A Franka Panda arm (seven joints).
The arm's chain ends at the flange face. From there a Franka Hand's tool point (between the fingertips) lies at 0.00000 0.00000 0.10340 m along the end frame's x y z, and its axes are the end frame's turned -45 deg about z.
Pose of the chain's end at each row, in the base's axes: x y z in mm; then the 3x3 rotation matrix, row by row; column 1 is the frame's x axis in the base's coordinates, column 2 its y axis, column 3 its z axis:
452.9, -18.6, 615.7; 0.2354, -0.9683, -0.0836; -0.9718, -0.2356, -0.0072; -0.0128, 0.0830, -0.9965
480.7, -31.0, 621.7; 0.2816, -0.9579, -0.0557; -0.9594, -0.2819, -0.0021; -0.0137, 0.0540, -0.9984
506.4, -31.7, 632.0; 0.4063, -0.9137, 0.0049; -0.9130, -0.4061, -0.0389; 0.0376, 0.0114, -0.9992
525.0, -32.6, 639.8; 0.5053, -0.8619, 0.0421; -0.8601, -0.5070, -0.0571; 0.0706, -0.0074, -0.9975
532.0, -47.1, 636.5; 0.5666, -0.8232, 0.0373; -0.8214, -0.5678, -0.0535; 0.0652, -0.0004, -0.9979
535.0, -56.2, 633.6; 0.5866, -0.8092, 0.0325; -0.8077, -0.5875, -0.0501; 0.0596, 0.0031, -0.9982
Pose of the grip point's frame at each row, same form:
444.3, -19.3, 512.7; 0.8511, -0.5182, -0.0836; -0.5206, -0.8538, -0.0072; -0.0677, 0.0496, -0.9965
474.9, -31.2, 518.5; 0.8765, -0.4782, -0.0557; -0.4791, -0.8777, -0.0021; -0.0479, 0.0285, -0.9984
506.9, -35.7, 528.7; 0.9334, -0.3588, 0.0049; -0.3584, -0.9327, -0.0389; 0.0185, 0.0346, -0.9992
529.4, -38.5, 536.7; 0.9668, -0.2522, 0.0421; -0.2497, -0.9667, -0.0571; 0.0552, 0.0447, -0.9975
535.9, -52.6, 533.3; 0.9827, -0.1814, 0.0373; -0.1793, -0.9823, -0.0535; 0.0464, 0.0458, -0.9979
538.4, -61.4, 530.4; 0.9870, -0.1574, 0.0325; -0.1557, -0.9866, -0.0501; 0.0400, 0.0443, -0.9982

